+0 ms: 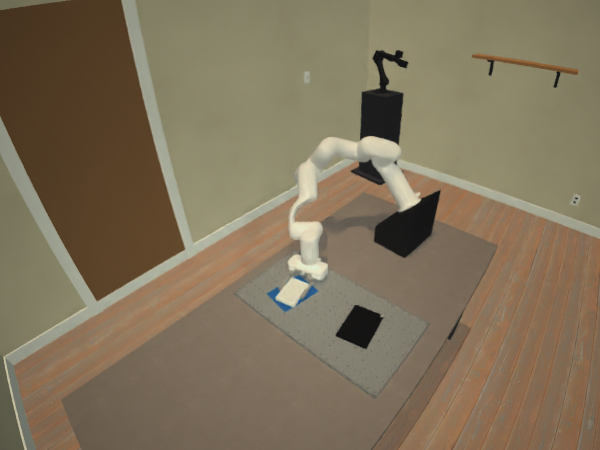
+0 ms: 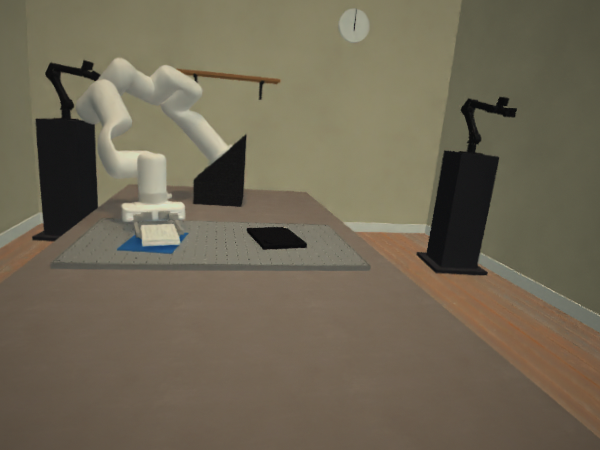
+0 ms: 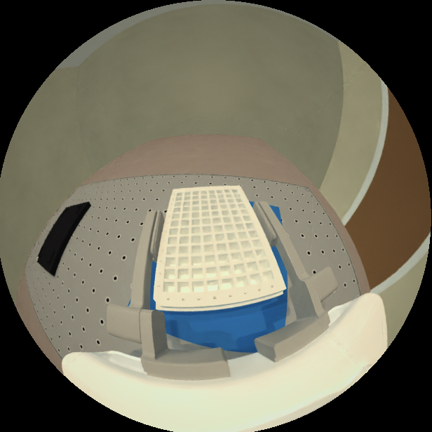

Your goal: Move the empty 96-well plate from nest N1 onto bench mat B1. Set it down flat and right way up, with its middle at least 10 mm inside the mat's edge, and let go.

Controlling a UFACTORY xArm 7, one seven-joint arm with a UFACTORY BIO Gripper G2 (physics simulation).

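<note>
The cream 96-well plate is level, with its open wells facing up. My gripper is shut on it, one finger along each long side. The plate is at or very low over the blue bench mat B1, with blue showing around it; whether it touches the mat cannot be told. Its middle appears to lie within the mat's outline. The black nest N1 holds no plate.
The mat and nest are on a grey perforated board on the brown table. The arm's black wedge base stands behind the board. Black pedestals with small black arms stand beyond the table.
</note>
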